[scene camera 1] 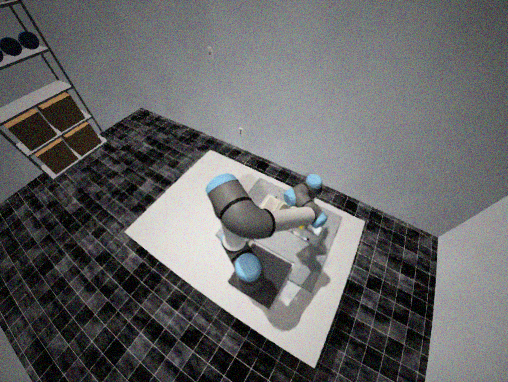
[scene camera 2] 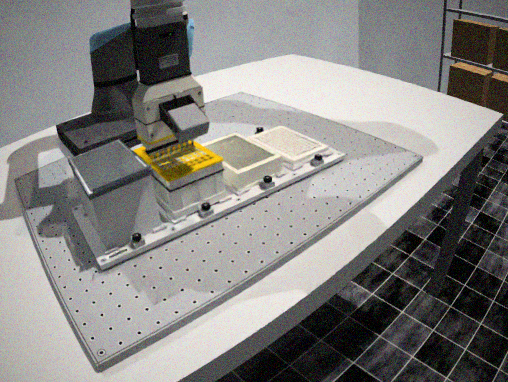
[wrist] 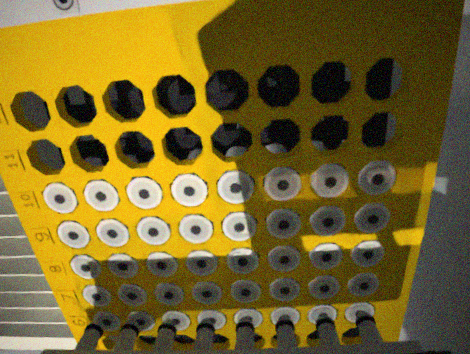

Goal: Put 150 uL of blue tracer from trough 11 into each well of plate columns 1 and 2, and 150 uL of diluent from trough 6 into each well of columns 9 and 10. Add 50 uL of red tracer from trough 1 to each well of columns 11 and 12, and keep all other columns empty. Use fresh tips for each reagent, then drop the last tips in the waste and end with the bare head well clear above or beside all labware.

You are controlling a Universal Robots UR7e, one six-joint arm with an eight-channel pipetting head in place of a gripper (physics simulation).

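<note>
My eight-channel head (scene camera 2: 176, 144) (wrist: 246, 327) is low over the yellow tip rack (scene camera 2: 172, 172) (wrist: 100, 47). In the wrist view its dark nozzles carry black rings near their ends, and I see no white tip collars on them. The ends overlap column 6 and look slightly above the rack. Columns 11 and 12 are empty holes; columns 7 to 10 hold white tips. Column 5 is mostly hidden by the nozzles. The trough reservoir (scene camera 2: 260, 162) stands beside the rack and the white plate (scene camera 2: 300, 141) beyond it; their liquids cannot be made out.
The tall grey waste bin (scene camera 2: 112, 215) stands beside the rack, opposite the reservoir. Black knobs (scene camera 2: 205, 206) line the white mounting rail. Everything stands on a perforated board (scene camera 2: 240, 240) on the white table (scene camera 1: 170, 210) (scene camera 2: 320, 75). A shelf unit stands by the wall.
</note>
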